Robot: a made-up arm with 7 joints.
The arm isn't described. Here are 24 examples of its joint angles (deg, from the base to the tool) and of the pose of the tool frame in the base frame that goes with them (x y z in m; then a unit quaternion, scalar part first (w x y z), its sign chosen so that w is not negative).
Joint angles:
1: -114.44 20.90 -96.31 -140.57 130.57 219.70 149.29
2: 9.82 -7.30 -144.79 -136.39 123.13 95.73 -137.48
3: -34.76 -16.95 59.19 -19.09 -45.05 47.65 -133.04
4: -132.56 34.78 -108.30 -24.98 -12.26 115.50 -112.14
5: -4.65 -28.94 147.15 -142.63 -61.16 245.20 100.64
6: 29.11 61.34 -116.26 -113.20 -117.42 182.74 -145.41
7: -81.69 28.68 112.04 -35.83 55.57 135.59 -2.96
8: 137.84 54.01 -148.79 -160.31 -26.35 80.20 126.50
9: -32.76 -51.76 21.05 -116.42 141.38 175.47 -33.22
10: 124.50 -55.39 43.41 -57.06 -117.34 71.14 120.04
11: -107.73 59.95 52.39 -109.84 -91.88 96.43 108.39
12: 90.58 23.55 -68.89 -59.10 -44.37 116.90 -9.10
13: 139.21 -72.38 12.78 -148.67 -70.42 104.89 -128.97
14: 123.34 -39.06 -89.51 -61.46 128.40 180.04 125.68
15: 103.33 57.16 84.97 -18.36 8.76 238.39 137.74
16: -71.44 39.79 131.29 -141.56 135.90 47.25 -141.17
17: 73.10 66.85 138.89 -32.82 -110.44 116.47 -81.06
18: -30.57 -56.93 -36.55 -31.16 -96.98 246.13 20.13
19: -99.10 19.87 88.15 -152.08 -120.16 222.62 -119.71
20: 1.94 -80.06 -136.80 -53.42 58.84 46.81 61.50
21: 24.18 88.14 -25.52 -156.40 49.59 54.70 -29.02
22: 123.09 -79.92 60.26 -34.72 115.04 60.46 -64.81
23: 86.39 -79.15 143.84 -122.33 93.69 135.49 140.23
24: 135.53 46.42 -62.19 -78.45 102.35 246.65 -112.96
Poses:
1: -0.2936 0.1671 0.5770 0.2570 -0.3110 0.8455 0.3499
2: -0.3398 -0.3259 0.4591 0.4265 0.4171 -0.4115 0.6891
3: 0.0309 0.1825 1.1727 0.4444 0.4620 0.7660 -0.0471
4: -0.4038 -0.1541 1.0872 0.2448 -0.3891 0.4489 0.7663
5: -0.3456 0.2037 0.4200 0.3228 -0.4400 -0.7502 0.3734
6: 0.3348 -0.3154 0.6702 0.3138 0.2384 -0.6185 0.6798
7: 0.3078 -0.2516 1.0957 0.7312 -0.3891 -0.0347 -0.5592
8: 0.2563 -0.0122 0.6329 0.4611 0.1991 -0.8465 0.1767
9: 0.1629 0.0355 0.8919 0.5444 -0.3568 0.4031 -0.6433
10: -0.0371 -0.4376 1.0605 0.7874 -0.4047 0.4434 -0.1401
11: 0.2977 -0.5051 0.2797 0.3499 0.5034 -0.7872 -0.0671
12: 0.3866 0.4190 0.9428 0.4798 0.7010 0.2968 0.4363
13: -0.1489 -0.0144 0.8138 0.6280 -0.5435 0.4835 0.2765
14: 0.5540 -0.0853 0.8076 0.3394 0.4349 0.3512 0.7565
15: -0.2273 0.5115 0.7682 0.3450 0.0517 0.5670 0.7462
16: 0.2430 0.2898 0.7094 0.8640 0.2194 -0.0260 -0.4525
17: 0.0026 0.5928 0.9367 0.2046 0.0461 -0.8073 -0.5516
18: -0.4082 0.1260 0.9207 0.9029 -0.1138 0.2816 0.3043
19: 0.3021 -0.0447 0.5306 0.3135 -0.4240 0.7757 0.3467
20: -0.6435 -0.3391 0.2671 0.8406 -0.0179 0.4838 -0.2427
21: 0.0351 -0.1074 0.1195 0.2641 -0.2188 0.5077 0.7903
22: 0.1613 -0.7281 0.6687 0.0484 -0.9789 0.1955 -0.0337
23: -0.3523 -0.2262 0.0994 0.0640 -0.9851 -0.1144 -0.1115
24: -0.0659 0.5601 0.6365 0.2257 0.4938 0.2829 0.7907
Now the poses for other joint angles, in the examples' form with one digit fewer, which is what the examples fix.
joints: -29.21 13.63 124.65 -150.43 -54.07 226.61 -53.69
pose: -0.043 0.335 0.613 0.325 0.209 -0.735 -0.558
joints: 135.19 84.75 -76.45 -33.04 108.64 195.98 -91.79
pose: -0.265 0.639 0.495 0.238 -0.151 -0.621 -0.731
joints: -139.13 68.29 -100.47 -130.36 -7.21 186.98 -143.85
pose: -0.446 0.237 0.587 0.590 -0.675 0.288 0.336
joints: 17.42 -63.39 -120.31 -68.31 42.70 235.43 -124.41
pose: -0.462 -0.448 0.493 0.606 0.390 -0.678 -0.147
